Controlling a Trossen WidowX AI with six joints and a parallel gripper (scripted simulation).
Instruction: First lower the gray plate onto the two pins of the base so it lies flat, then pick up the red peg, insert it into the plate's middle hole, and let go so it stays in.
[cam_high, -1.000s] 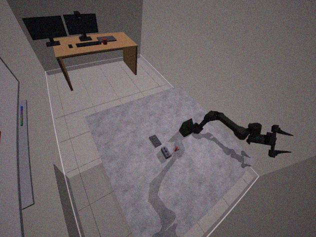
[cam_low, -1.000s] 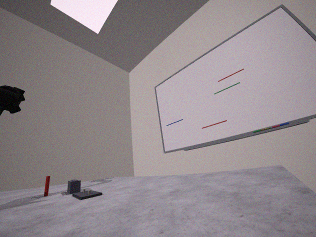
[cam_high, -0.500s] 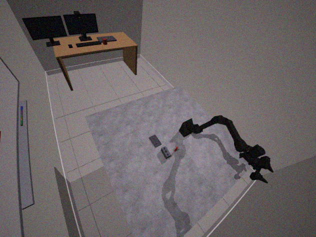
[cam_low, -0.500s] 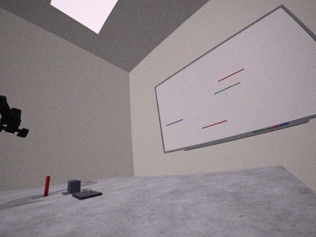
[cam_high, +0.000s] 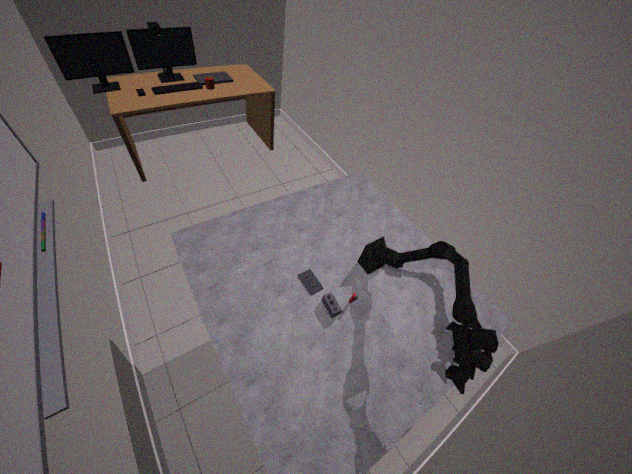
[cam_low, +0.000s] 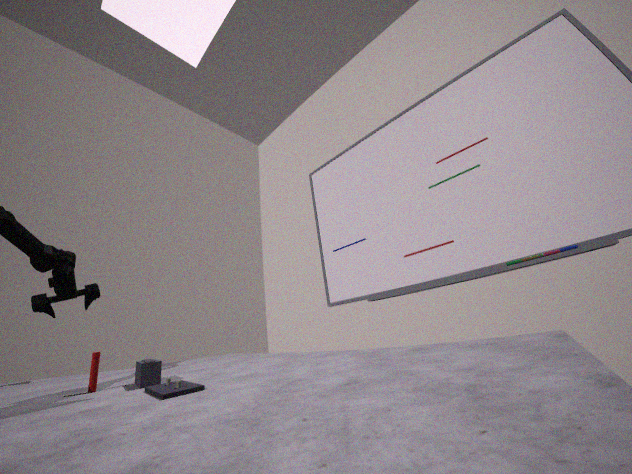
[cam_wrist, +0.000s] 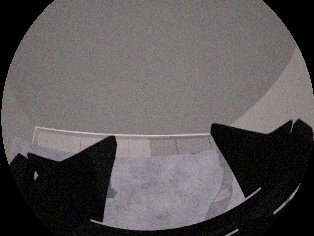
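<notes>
My gripper tip is now 170 mm short of the gray plate, 530 mm to the left of it and 180 mm above it. Also, from my gripper tip: dark base (180 mm ahead, 680 mm to the right, 210 mm below); red peg (70 mm ahead, 510 mm to the right, 180 mm below).
</notes>
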